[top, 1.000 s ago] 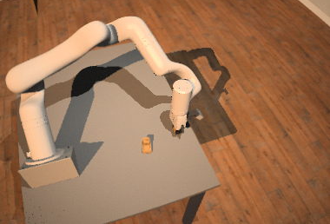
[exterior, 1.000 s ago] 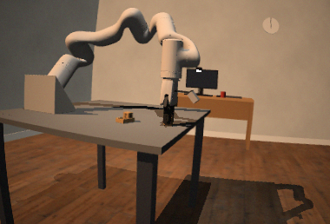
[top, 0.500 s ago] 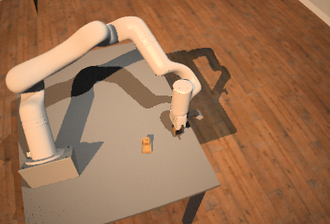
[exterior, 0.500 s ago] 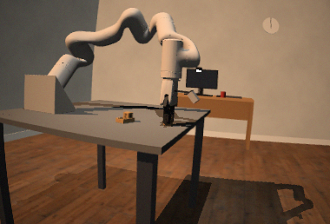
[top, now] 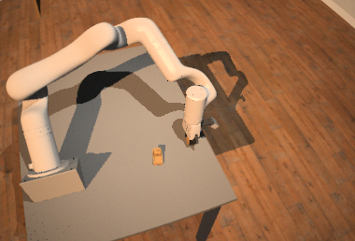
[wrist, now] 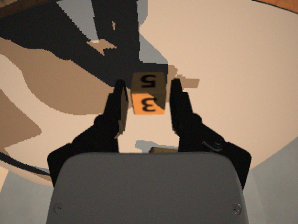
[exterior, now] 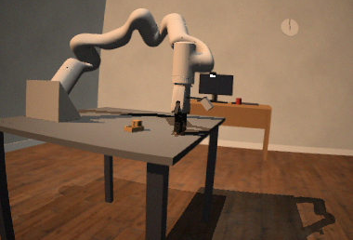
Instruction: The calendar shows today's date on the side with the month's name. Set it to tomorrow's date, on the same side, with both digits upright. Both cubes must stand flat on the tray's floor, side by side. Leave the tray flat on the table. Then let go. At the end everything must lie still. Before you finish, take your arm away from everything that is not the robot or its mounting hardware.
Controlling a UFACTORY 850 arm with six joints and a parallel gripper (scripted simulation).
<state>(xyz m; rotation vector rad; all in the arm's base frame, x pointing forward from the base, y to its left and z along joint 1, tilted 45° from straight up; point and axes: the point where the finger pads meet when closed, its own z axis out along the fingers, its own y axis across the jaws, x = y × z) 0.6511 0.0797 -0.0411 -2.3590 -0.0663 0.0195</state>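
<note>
My gripper is now 20 mm above the orange cube. From my hand the other things lie so: calendar cube (170 mm behind, 30 mm to the right, 10 mm below); then orange tray (170 mm behind, 40 mm to the right, 20 mm below).
</note>
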